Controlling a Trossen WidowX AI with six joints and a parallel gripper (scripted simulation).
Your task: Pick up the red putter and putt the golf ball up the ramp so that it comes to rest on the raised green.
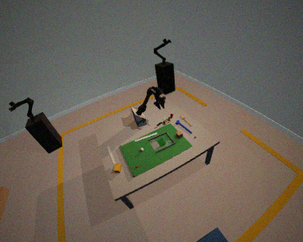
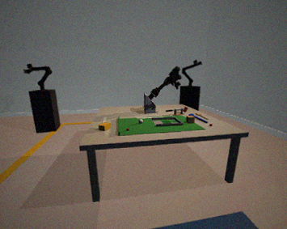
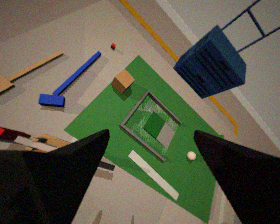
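The red putter is 90 mm behind my gripper tip, 90 mm to the left of it and 270 mm below it. Also, from my gripper tip: green mat: 160 mm ahead, 260 mm to the right, 320 mm below; then blue putter: 130 mm ahead, 210 mm to the left, 310 mm below; then brown cube: 220 mm ahead, 60 mm to the left, 290 mm below.
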